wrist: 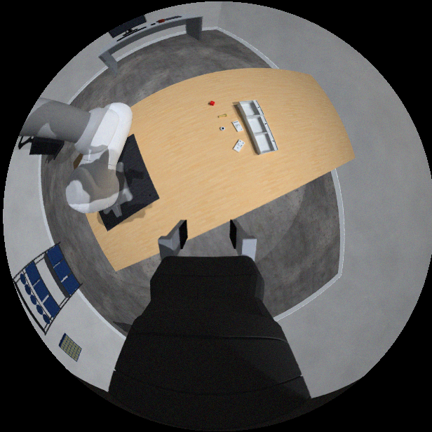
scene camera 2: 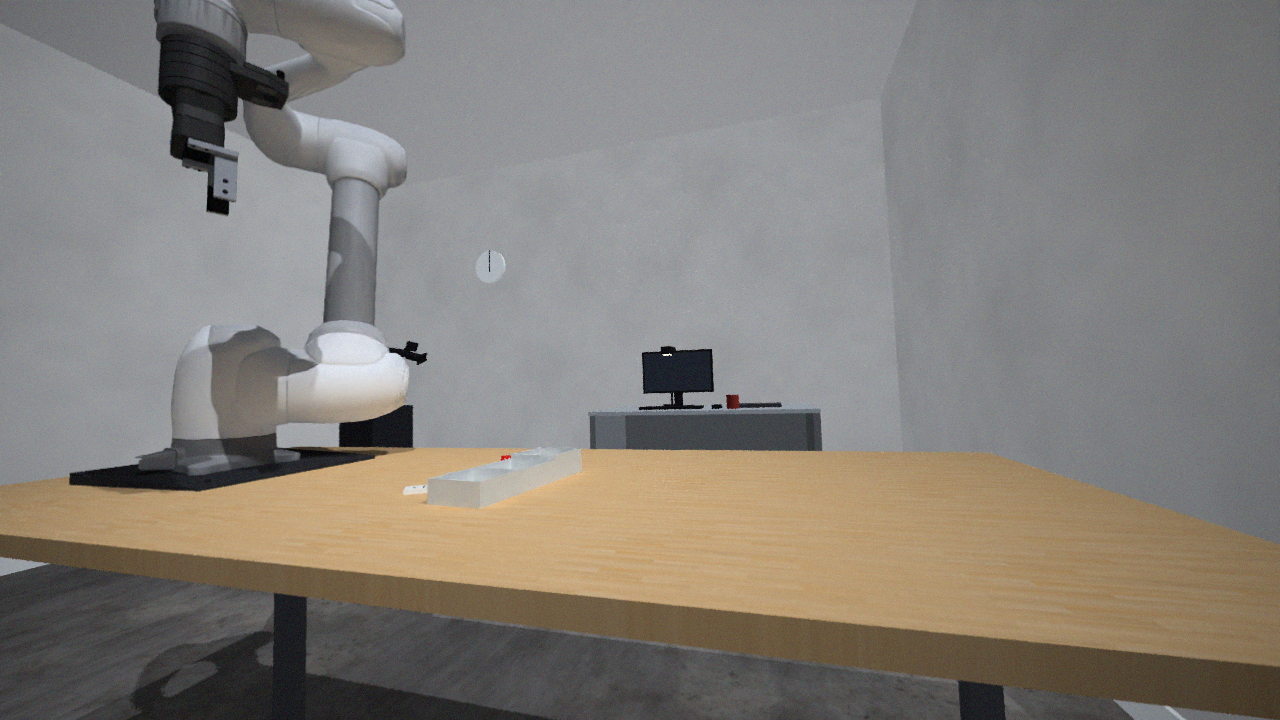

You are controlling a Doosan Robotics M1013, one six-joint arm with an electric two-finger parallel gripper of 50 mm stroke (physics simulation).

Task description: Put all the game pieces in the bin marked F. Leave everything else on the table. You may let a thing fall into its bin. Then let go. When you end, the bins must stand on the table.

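Places are measured from the arm's base along level axes (x ahead, y left, z up), in centimetres.
Pixels of known places: gripper, between the fingertips: (scene camera 2: pixel 220 206); arm's base, origin of its link: (scene camera 2: pixel 225 463).
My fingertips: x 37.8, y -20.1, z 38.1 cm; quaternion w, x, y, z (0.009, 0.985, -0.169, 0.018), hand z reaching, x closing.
Ahead of a thing's pixels: the offset from my fingertips to its middle. "spot": to the spot under its first point. Level surfaces: height alone.
My gripper (scene camera 2: pixel 219 211) (wrist: pixel 208 228) is open and empty, high above the table's near left part. A white bin row @(spot: dx +29.9, dy +10.1, dz -38.0 cm) (scene camera 2: pixel 454 493) (wrist: pixel 252 131) with three compartments stands on the table; its letters are too small to read. Beside it lie a red cube @(dx +15.4, dy +38.8, dz -38.9 cm) (scene camera 2: pixel 505 457) (wrist: pixel 212 103), a small yellowish piece (wrist: pixel 222 116), a small round dark and white piece (wrist: pixel 222 128), a white tile with marks (wrist: pixel 237 126) and another white tile with dots (wrist: pixel 239 145). A white tile @(dx +18.8, dy +15.8, dz -39.3 cm) (scene camera 2: pixel 414 489) also shows left of the bins in the scene view.
The arm's base stands on a black plate (scene camera 2: pixel 116 478) (wrist: pixel 146 179) at the left of the wooden table @(dz -39.6 cm) (scene camera 2: pixel 760 555) (wrist: pixel 190 180). A grey desk (scene camera 2: pixel 716 429) with a monitor (scene camera 2: pixel 677 370) and a red mug (scene camera 2: pixel 732 401) stands behind. A blue rack is at the left in the wrist view.
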